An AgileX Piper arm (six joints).
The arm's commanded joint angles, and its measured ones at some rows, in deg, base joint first. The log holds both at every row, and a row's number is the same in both.
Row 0, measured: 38.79, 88.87, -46.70, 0.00, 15.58, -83.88
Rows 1 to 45, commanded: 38.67, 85.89, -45.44, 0.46, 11.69, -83.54; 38.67, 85.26, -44.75, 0.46, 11.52, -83.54; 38.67, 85.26, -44.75, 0.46, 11.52, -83.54; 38.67, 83.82, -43.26, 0.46, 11.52, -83.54; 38.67, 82.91, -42.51, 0.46, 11.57, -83.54; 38.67, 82.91, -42.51, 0.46, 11.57, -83.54; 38.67, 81.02, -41.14, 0.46, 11.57, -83.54; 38.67, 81.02, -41.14, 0.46, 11.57, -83.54; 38.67, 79.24, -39.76, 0.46, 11.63, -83.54; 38.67, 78.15, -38.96, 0.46, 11.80, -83.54; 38.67, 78.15, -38.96, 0.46, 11.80, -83.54; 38.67, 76.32, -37.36, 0.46, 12.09, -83.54; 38.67, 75.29, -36.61, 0.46, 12.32, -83.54; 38.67, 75.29, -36.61, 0.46, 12.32, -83.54; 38.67, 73.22, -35.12, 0.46, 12.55, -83.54; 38.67, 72.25, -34.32, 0.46, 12.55, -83.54; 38.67, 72.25, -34.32, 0.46, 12.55, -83.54; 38.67, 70.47, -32.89, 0.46, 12.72, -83.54; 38.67, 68.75, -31.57, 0.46, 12.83, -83.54; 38.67, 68.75, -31.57, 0.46, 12.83, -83.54; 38.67, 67.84, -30.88, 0.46, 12.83, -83.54; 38.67, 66.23, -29.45, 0.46, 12.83, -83.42; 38.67, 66.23, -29.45, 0.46, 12.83, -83.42; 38.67, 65.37, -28.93, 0.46, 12.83, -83.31; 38.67, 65.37, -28.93, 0.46, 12.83, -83.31; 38.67, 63.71, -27.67, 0.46, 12.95, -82.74; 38.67, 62.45, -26.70, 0.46, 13.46, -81.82; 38.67, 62.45, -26.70, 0.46, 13.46, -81.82; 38.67, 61.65, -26.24, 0.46, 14.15, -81.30; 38.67, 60.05, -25.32, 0.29, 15.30, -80.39; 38.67, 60.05, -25.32, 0.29, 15.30, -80.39; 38.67, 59.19, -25.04, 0.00, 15.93, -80.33; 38.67, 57.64, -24.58, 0.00, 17.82, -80.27; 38.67, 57.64, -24.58, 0.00, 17.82, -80.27; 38.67, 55.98, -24.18, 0.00, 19.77, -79.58; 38.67, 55.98, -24.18, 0.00, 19.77, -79.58; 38.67, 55.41, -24.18, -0.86, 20.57, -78.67; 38.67, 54.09, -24.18, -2.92, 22.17, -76.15; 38.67, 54.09, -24.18, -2.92, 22.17, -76.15; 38.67, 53.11, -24.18, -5.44, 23.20, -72.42; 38.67, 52.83, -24.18, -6.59, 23.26, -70.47; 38.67, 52.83, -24.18, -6.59, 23.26, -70.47; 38.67, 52.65, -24.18, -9.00, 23.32, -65.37; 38.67, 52.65, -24.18, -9.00, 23.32, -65.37; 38.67, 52.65, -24.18, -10.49, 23.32, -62.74
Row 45, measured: 38.79, 53.63, -23.78, -7.51, 26.30, -67.38
